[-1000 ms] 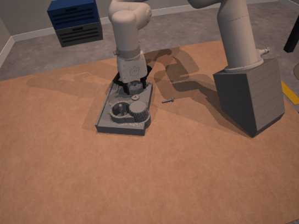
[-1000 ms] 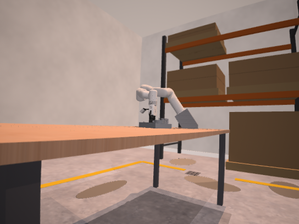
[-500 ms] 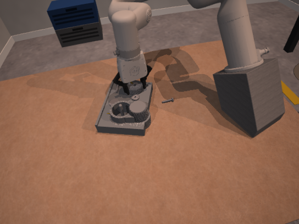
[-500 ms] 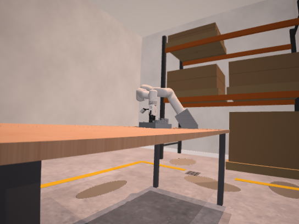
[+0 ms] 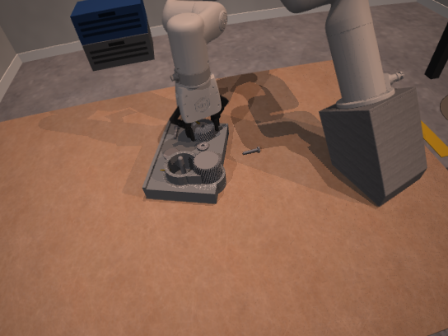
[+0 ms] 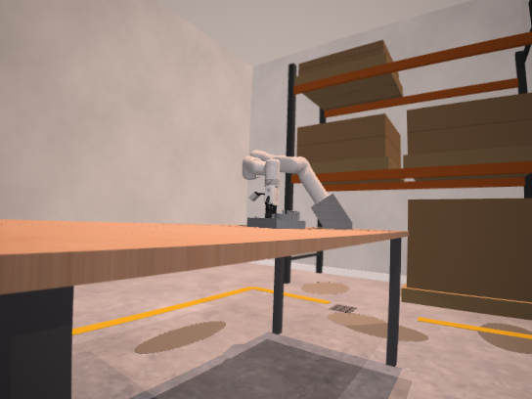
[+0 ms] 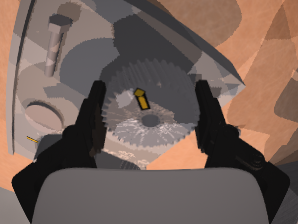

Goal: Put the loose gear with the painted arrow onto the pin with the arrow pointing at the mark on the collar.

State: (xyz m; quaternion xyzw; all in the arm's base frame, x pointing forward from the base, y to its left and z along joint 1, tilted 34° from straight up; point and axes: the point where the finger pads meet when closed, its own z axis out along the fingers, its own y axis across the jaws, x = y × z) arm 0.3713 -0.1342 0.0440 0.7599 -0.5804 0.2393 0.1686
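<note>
Now: hand 12 cm past the bolt, 7 cm to the right of it and 5 cm above it. Round my hand: gear (right at my hand).
</note>
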